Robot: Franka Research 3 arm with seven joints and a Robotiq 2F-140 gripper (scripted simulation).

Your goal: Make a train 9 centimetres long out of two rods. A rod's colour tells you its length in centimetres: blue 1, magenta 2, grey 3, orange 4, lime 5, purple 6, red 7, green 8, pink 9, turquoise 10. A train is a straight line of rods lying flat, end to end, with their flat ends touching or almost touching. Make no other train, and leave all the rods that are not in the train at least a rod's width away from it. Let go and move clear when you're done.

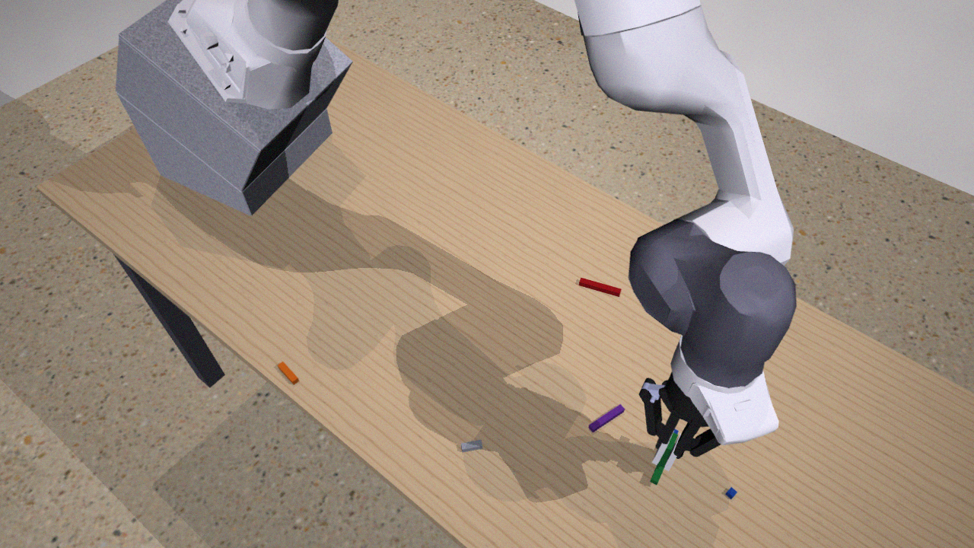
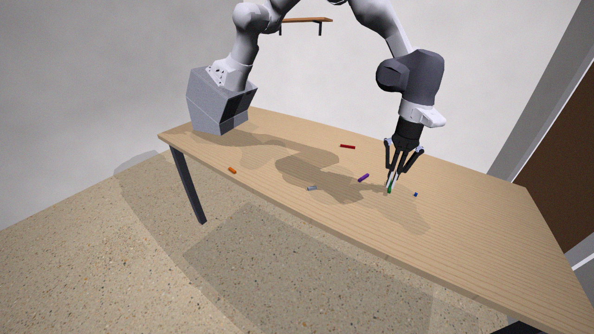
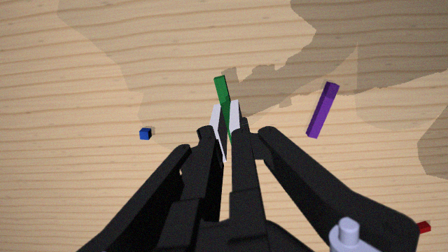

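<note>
Right now my hand is 30 mm above the green rod. Also, from my hand: red rod 220 mm behind, 210 mm to the left, 40 mm below; purple rod 100 mm behind, 10 mm to the left, 40 mm below; grey rod 230 mm behind, 140 mm to the right, 40 mm below.
</note>
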